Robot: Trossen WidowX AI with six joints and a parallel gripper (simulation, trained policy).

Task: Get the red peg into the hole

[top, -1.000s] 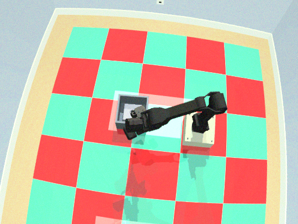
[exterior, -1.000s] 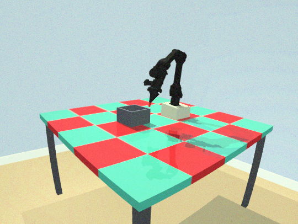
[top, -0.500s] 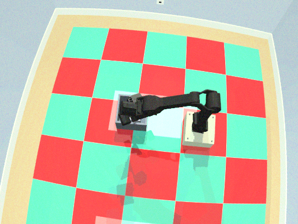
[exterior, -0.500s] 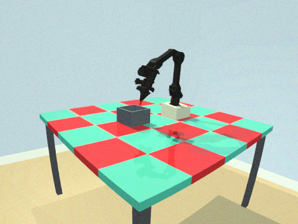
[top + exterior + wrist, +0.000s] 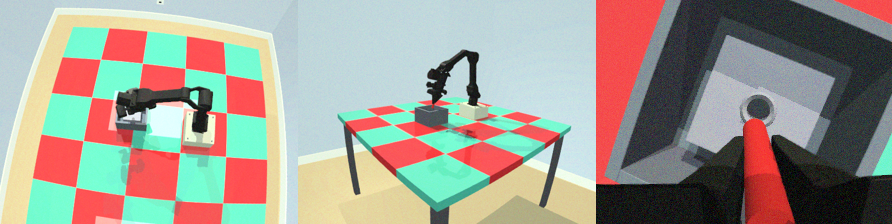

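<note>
Now: gripper tip 1 cm below the red peg. From my gripper tip the other things lie so: plate (1 cm ahead, 1 cm to the right, 8 cm below); grey box (1 cm ahead, 1 cm to the right, 10 cm below).
</note>
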